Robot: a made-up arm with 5 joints. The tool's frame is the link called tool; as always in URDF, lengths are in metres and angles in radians. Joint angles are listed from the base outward.
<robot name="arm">
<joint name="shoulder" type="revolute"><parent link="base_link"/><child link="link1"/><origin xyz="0 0 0.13"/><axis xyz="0 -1 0"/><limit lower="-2.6" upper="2.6"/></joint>
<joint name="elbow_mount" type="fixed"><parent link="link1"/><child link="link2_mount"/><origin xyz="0 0.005 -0.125"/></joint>
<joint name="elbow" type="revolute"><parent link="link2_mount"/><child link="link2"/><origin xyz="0 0.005 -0.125"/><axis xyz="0 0 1"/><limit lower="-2.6" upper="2.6"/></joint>
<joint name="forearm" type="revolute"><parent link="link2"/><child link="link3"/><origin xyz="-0.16 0.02 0.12"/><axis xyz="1 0 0"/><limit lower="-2.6" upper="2.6"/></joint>
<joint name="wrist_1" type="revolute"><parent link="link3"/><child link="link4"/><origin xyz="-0.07 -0.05 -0.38"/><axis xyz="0 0 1"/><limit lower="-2.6" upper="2.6"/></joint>
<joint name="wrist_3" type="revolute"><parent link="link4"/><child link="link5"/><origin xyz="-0.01 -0.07 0.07"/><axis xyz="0 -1 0"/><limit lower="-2.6" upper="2.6"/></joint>
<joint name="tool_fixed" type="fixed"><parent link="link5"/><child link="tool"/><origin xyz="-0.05 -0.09 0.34"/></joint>
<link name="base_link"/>
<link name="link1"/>
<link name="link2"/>
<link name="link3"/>
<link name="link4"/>
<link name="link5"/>
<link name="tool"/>
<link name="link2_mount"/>
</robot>
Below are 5 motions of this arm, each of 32 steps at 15 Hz.
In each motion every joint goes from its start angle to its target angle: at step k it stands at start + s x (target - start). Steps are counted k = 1, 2, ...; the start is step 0. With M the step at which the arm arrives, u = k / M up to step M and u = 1 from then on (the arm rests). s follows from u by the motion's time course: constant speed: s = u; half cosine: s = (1 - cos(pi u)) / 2; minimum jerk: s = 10 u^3 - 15 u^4 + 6 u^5.
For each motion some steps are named. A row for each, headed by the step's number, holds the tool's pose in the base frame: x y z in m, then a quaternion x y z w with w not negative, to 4 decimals.
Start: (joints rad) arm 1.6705 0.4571 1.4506 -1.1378 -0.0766
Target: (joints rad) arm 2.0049 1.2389 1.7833 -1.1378 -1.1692
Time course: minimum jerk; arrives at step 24
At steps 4, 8, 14, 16, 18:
4: 0.2595 -0.1901 -0.1714 0.4730 -0.1545 0.2112 0.8413
8: 0.3293 -0.2114 -0.0975 0.3867 -0.0606 0.2787 0.8770
14: 0.4731 -0.1837 0.0384 0.1395 0.1993 0.3439 0.9070
16: 0.5073 -0.1689 0.0550 0.0655 0.2814 0.3328 0.8976
18: 0.5306 -0.1609 0.0591 0.0117 0.3447 0.3147 0.8843

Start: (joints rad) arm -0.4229 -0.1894 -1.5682 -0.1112 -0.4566
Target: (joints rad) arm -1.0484 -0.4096 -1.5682 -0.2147 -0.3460
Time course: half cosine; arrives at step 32
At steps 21, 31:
21: -0.0358 0.1178 0.3153 -0.7286 0.4484 -0.0056 0.5178
31: -0.0089 0.1348 0.3230 -0.7347 0.4850 0.0372 0.4729

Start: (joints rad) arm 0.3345 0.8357 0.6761 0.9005 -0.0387
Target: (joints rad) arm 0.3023 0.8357 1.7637 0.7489 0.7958
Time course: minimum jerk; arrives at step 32
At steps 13, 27, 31, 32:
13: 0.0679 -0.2196 -0.2143 0.4646 -0.1632 0.6706 0.5548
27: -0.1945 -0.1135 -0.4227 0.8473 -0.2054 0.2736 0.4062
31: -0.2121 -0.1052 -0.4241 0.8583 -0.2044 0.2508 0.3984
32: -0.2122 -0.1051 -0.4241 0.8584 -0.2044 0.2505 0.3983

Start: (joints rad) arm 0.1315 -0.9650 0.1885 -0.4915 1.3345
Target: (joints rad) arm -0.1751 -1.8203 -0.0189 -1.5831 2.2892
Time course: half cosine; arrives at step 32
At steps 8, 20, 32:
8: -0.1459 0.5990 -0.3315 -0.4283 -0.4641 -0.6355 0.4442
20: 0.1677 0.4903 -0.5021 -0.8372 -0.1399 -0.5202 0.0943
32: 0.1566 0.3372 -0.6135 0.9382 -0.1142 0.3205 0.0632

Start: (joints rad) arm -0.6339 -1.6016 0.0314 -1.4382 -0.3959
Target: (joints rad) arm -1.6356 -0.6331 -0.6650 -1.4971 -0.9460
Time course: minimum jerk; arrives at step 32
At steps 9, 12, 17, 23, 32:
9: -0.2055 0.3689 0.1860 -0.1812 0.0667 -0.9768 0.0923
12: -0.2278 0.3348 0.2712 -0.2554 0.1127 -0.9509 0.1335
17: -0.1937 0.2331 0.4441 -0.3966 0.2188 -0.8684 0.2017
23: -0.0561 0.0926 0.5639 -0.5169 0.3430 -0.7444 0.2470
32: 0.0275 0.0224 0.5817 -0.5585 0.4023 -0.6781 0.2579

